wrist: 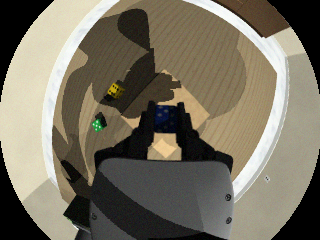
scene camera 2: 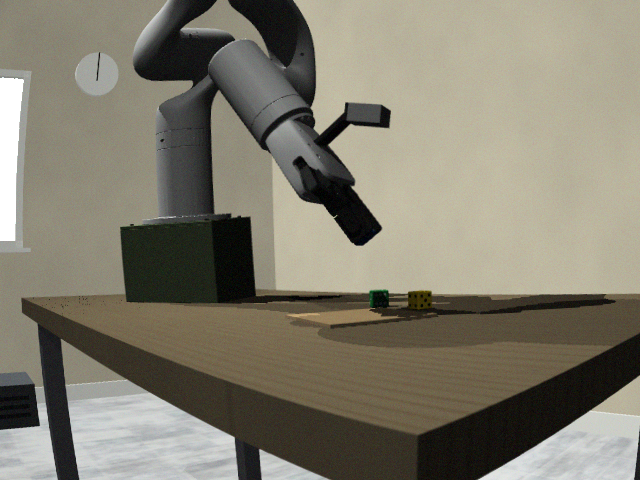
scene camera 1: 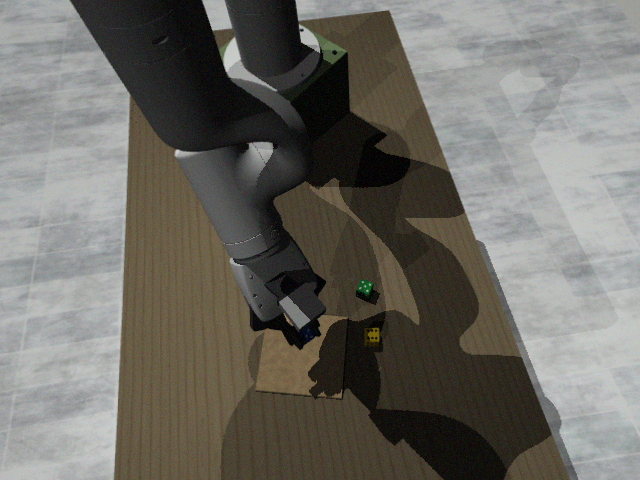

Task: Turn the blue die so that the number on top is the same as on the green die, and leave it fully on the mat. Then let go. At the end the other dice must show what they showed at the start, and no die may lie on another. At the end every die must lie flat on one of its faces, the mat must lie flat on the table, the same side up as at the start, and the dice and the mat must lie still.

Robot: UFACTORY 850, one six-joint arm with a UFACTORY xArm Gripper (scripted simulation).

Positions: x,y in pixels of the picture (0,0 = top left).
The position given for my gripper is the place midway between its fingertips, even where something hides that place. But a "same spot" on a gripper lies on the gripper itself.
my gripper: wrist; scene camera 2; scene camera 1 306,339
tan mat: wrist 164,89; scene camera 2; scene camera 1
same spot on my gripper: [wrist: 136,145] = [scene camera 2: 354,193]
same spot on tan mat: [scene camera 1: 317,370] = [scene camera 2: 390,314]
